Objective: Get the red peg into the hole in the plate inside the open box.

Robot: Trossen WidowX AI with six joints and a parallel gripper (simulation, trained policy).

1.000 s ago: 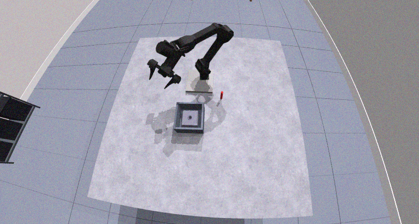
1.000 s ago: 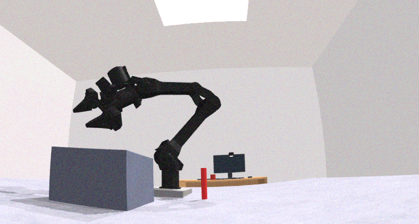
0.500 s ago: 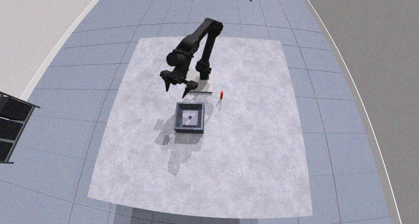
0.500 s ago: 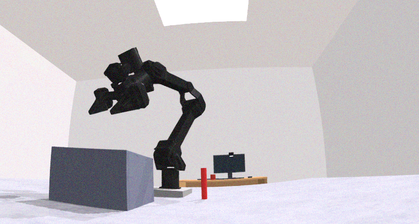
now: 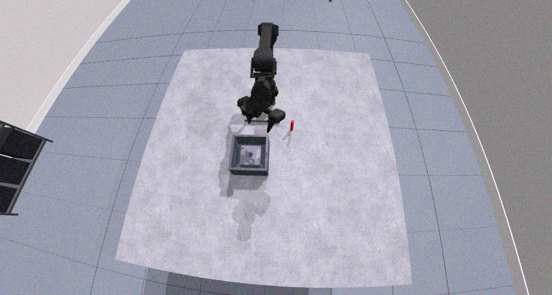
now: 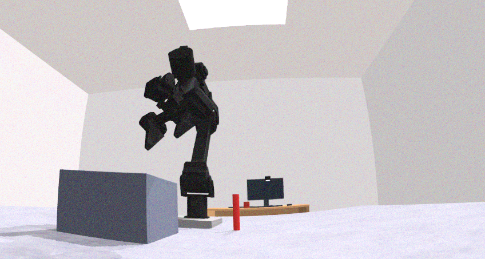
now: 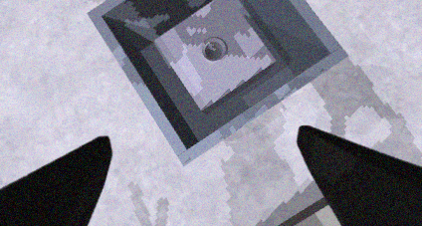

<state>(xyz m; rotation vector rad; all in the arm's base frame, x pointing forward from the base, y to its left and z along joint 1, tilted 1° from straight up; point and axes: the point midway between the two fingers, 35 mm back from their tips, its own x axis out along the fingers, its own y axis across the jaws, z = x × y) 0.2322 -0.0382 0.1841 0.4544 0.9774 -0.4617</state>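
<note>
The red peg lies 150 mm to the left of my gripper tip, 140 mm below it and 70 mm behind it. Round my gripper tip: grey box: 150 mm below, 70 mm ahead, 50 mm to the right.
</note>
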